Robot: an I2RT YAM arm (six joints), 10 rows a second.
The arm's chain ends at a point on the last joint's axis. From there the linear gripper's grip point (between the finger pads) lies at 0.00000 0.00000 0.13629 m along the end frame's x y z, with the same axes.
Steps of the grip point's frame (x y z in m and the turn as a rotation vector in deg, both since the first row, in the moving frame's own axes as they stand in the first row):
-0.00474 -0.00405 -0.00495 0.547 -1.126 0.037
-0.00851 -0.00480 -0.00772 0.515 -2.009 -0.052
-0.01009 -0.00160 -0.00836 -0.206 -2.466 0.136
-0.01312 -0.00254 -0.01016 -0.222 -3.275 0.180
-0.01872 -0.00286 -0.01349 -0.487 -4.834 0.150
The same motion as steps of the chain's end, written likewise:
-0.00206 -0.00275 -0.00492 0.547 -1.126 0.037
-0.00373 -0.00358 -0.00763 0.515 -2.009 -0.052
-0.00423 -0.00208 -0.00823 -0.206 -2.466 0.136
-0.00533 -0.00306 -0.00994 -0.222 -3.275 0.180
-0.00723 -0.00400 -0.01300 -0.487 -4.834 0.150

